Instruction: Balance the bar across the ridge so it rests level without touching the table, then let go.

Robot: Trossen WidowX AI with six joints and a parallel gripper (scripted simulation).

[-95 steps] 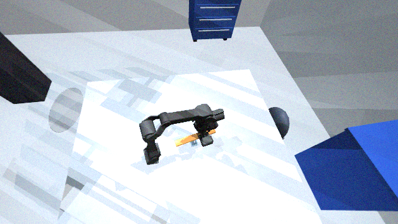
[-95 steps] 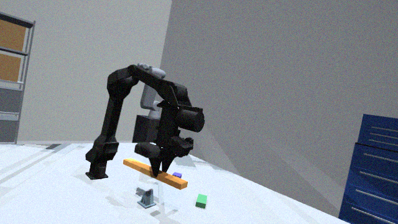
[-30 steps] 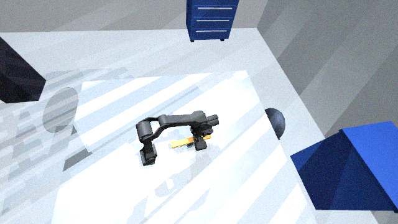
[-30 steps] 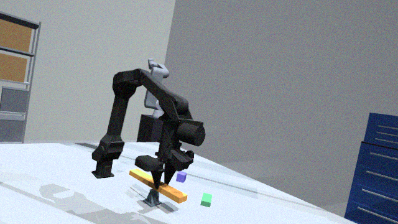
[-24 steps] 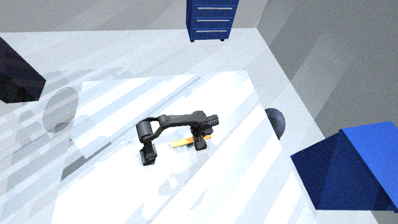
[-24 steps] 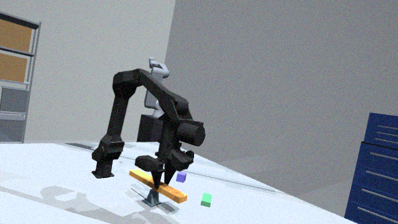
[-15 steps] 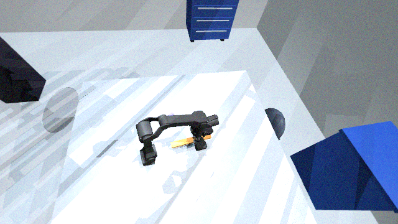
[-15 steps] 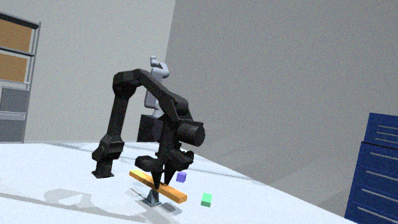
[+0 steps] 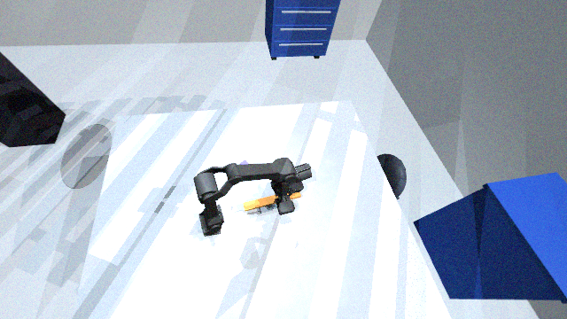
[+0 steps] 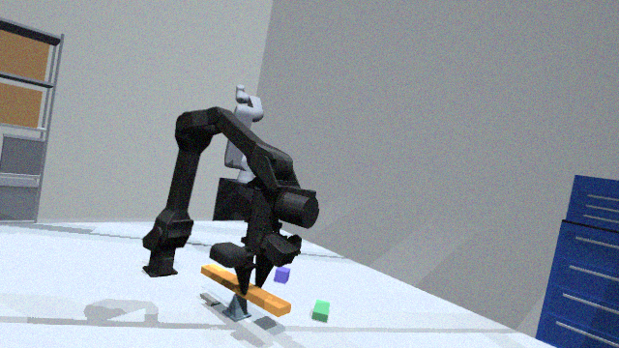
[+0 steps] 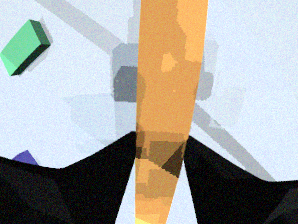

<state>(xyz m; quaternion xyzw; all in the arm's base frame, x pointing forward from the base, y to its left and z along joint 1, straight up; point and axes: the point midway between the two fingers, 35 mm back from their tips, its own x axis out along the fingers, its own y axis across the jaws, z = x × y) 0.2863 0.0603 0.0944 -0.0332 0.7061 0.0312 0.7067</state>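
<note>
Now: gripper tip 30 mm past the bar. Also, from my gripper tip: green cube 50 mm ahead, 170 mm to the left, 50 mm below; purple cube 130 mm behind, 200 mm to the left, 40 mm below.
</note>
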